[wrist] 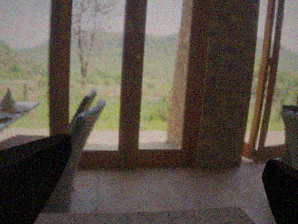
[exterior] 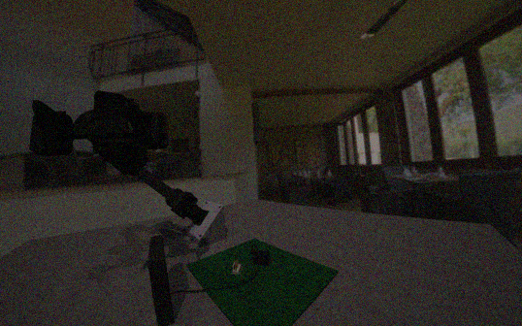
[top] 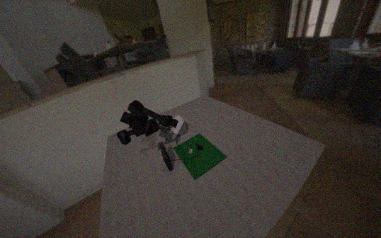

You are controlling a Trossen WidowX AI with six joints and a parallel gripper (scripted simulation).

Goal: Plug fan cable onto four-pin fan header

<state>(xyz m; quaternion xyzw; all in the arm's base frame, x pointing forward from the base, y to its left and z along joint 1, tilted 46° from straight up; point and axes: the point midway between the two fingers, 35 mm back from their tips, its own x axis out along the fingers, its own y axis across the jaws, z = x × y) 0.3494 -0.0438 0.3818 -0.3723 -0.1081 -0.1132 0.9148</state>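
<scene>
Now: gripper tip 4 cm past the fan plug, 32 cm to the right of it and 32 cm above it. The rest, counted from my gripper tip: green board 3 cm behind, 29 cm to the left, 35 cm below; black fan 9 cm behind, 10 cm to the left, 28 cm below.
</scene>
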